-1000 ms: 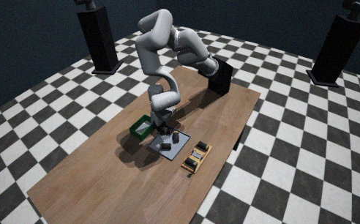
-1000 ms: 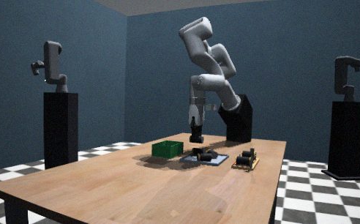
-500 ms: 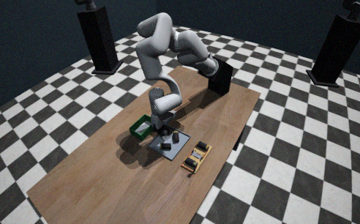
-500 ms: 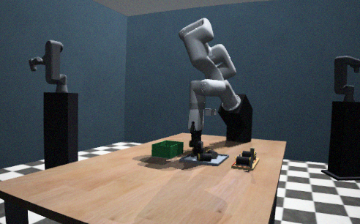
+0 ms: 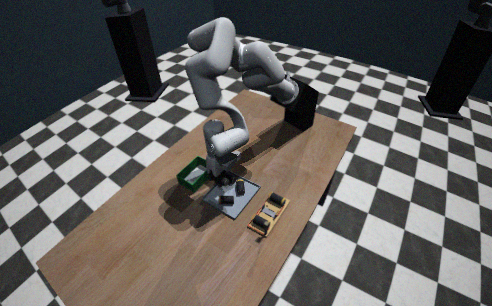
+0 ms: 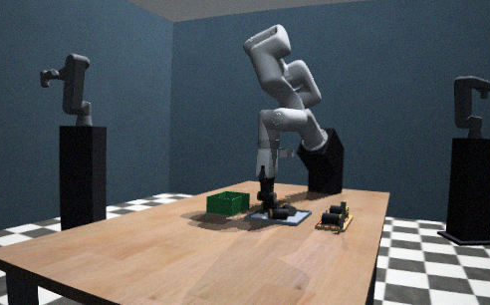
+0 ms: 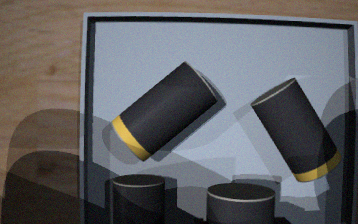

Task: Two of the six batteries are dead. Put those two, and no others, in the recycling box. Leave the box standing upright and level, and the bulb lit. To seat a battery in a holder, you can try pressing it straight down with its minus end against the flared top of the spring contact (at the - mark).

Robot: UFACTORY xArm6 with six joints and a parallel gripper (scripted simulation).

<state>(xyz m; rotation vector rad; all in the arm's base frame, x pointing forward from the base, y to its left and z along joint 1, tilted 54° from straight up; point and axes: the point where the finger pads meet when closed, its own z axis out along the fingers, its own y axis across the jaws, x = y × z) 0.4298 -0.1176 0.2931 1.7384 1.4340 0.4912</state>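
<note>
The grey tray is 80 mm below my hand, 50 mm to the left of it and 20 mm ahead of it. The rest, counted from my hand: green recycling box: 140 mm to the right, 70 mm below, 50 mm behind.
</note>
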